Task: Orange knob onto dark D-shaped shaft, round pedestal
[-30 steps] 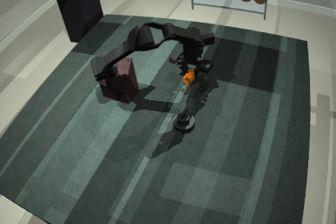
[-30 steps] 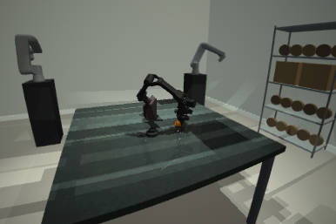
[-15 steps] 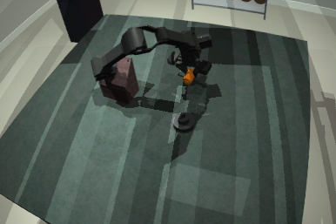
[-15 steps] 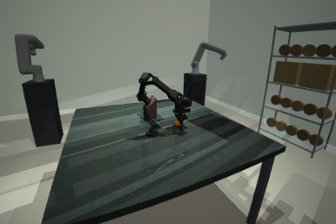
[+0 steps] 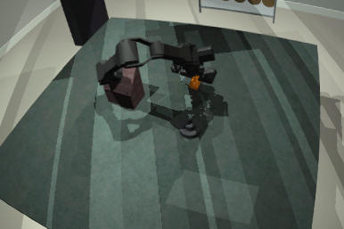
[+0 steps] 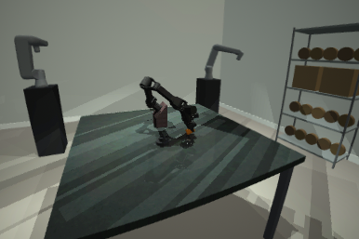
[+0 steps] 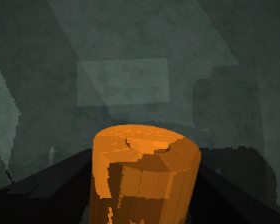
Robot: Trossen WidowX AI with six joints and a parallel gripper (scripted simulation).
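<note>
Now: gripper tip 50 mm short of the round pedestal and 250 mm to the left of it. Round my gripper tip: orange knob 20 mm to the right.
</note>
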